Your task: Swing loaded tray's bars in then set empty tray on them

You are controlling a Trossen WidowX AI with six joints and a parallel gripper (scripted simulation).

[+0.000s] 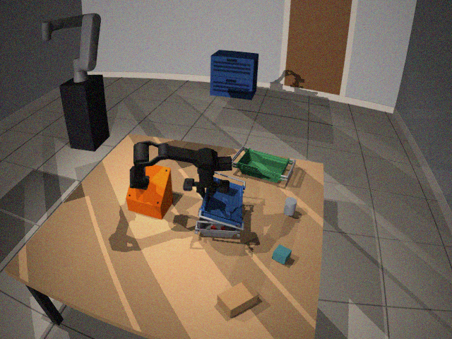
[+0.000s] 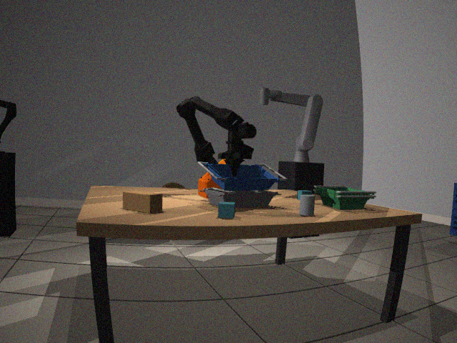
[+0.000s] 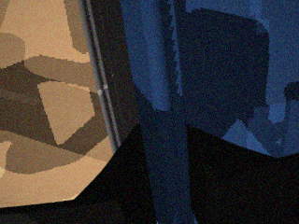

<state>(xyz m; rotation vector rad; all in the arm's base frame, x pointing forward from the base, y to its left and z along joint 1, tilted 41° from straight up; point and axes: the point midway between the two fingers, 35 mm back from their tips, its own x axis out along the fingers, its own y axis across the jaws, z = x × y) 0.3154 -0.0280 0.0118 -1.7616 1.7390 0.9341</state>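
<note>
Right now the blue tray is 7 cm ahead of my gripper tip, 1 cm to the left of it and 1 cm above it. Also, from my gripper tip: tan box 42 cm to the right, 21 cm ahead, 8 cm below; grey cylinder 37 cm ahead, 14 cm to the left, 8 cm below.
</note>
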